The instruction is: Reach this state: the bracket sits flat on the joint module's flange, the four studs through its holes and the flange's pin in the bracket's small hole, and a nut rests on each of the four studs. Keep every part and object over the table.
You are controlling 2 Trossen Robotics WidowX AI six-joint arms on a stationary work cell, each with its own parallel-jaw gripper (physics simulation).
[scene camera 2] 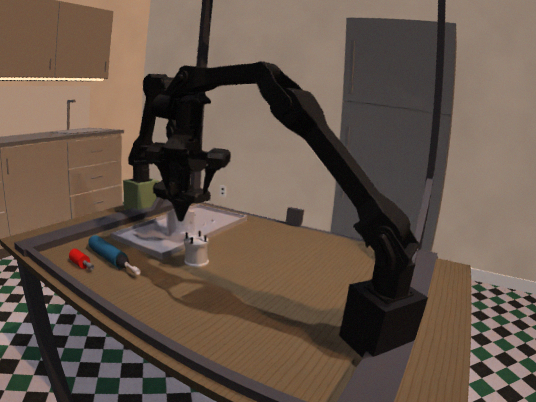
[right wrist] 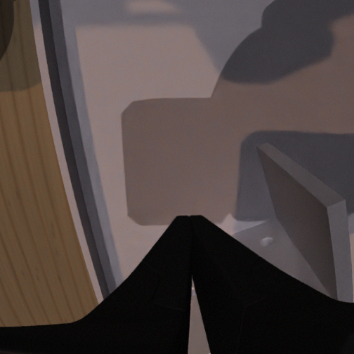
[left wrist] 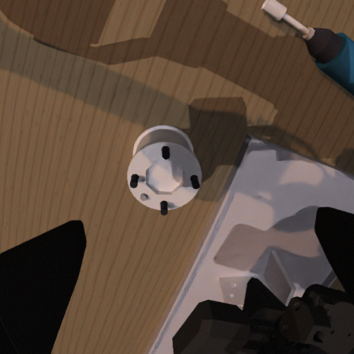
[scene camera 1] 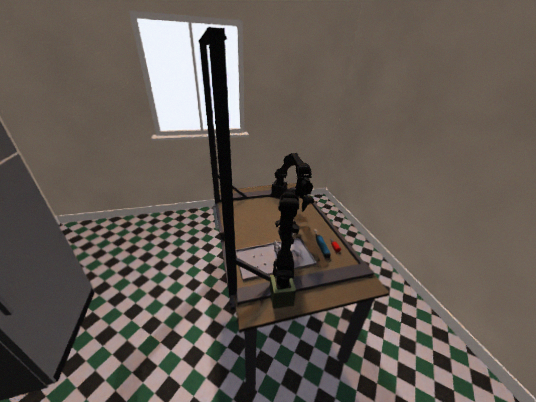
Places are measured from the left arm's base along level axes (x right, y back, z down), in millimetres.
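Where they show: left gripper, fingertip midpoint: [scene camera 2: 185, 191]; right gripper, fingertip midpoint: [scene camera 2: 180, 221]; left arm's base, link origin: [scene camera 2: 389, 291] [scene camera 1: 279, 183]; right arm's base, link origin: [scene camera 2: 140, 180] [scene camera 1: 282, 282].
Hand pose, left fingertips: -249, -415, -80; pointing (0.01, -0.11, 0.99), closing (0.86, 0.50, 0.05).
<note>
Each offset is from my left fingertips to the top centre of the thing, as dx, dy, dz. "*": to the spot under its first point.
The white joint module [left wrist: 164, 175] stands on the wooden table with four black studs and a small pin on its bare flange; it also shows in scene camera 2 [scene camera 2: 195, 250]. The L-shaped white bracket [right wrist: 298, 225] rests in the grey tray [scene camera 2: 173, 229], one wall upright. My right gripper [right wrist: 187, 224] is shut and empty, its tip just above the bracket's flat holed leg, also seen from the side [scene camera 2: 180, 214]. My left gripper [left wrist: 201, 224] is open and empty, high above the module and the tray's edge. Small nuts [scene camera 1: 262, 258] lie in the tray.
A blue-handled driver {* -195, -41, +158} [scene camera 2: 108, 253] and a red-handled tool {-265, -38, +156} [scene camera 2: 79, 258] lie on the table beside the tray. A dark raised rim {* -139, +282, +172} [scene camera 2: 143, 333] runs around the table. A tall black post [scene camera 1: 220, 164] stands at the table's side.
</note>
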